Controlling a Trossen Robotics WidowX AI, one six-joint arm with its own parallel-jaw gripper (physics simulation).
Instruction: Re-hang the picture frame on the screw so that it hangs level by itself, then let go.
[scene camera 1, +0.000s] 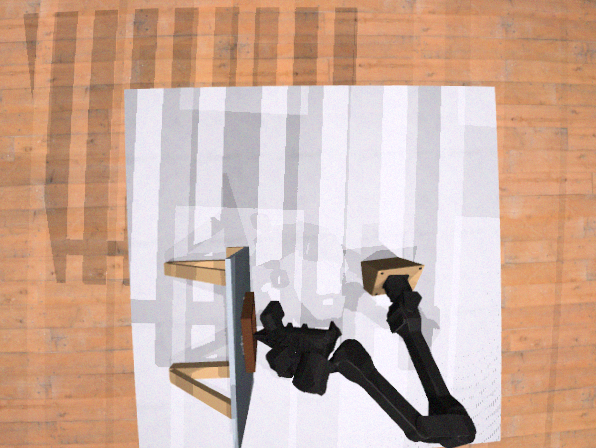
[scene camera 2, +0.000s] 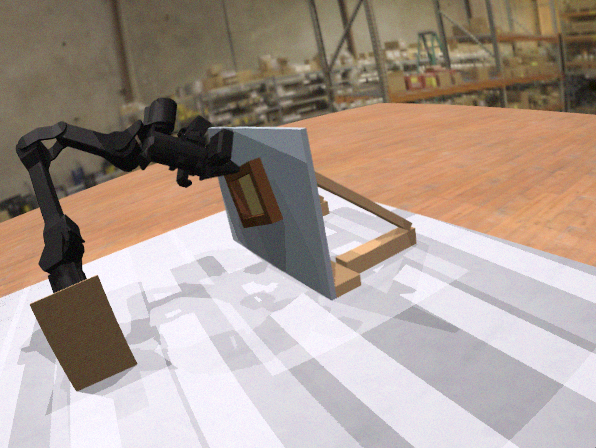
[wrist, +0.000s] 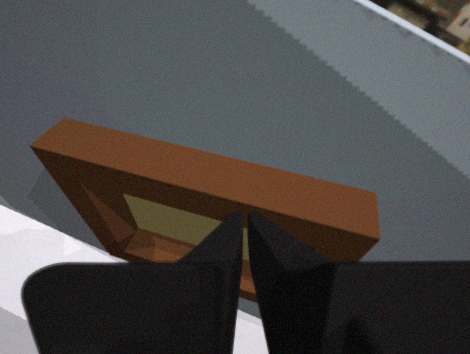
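Seen in the pictures: gripper, fingertip midpoint: (scene camera 1: 254, 335) (scene camera 2: 238, 170) (wrist: 244, 221); arm's base at its link origin: (scene camera 1: 395, 281) (scene camera 2: 74, 300).
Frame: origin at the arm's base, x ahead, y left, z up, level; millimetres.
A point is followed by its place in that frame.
A brown picture frame (scene camera 1: 248, 331) @(z 107, x 415, y 108 mm) (scene camera 2: 266, 191) @(z 53, x 424, y 53 mm) (wrist: 233, 182) @(z 99, x 414, y 134 mm) with an olive picture sits against the grey wall panel (scene camera 1: 239, 284) (scene camera 2: 292, 222) (wrist: 198, 70). In the second scene view it is tilted, its top leaning to the left. The screw is hidden behind it. My gripper (scene camera 1: 257, 335) @(z 95, x 400, y 122 mm) (scene camera 2: 230, 170) @(z 95, x 400, y 122 mm) (wrist: 244, 221) @(z 95, x 400, y 122 mm) is shut, with nothing between the fingers. The closed fingertips point at the frame's upper bar, at or very near its front face. I cannot tell whether they touch it.
Wooden braces (scene camera 1: 196, 271) @(z 16, x 574, y -25 mm) (scene camera 1: 198, 387) @(z 4, x 570, y 314 mm) (scene camera 2: 376, 249) @(z -110, x 598, y -35 mm) prop the panel from behind. The arm's brown base block (scene camera 1: 390, 272) @(z 34, x 28, y -32 mm) (scene camera 2: 96, 338) @(z -62, x 16, y -44 mm) stands on the white mat (scene camera 1: 341, 178) @(z -144, x 138, y -322 mm), to the right of the panel. A wooden floor surrounds the mat.
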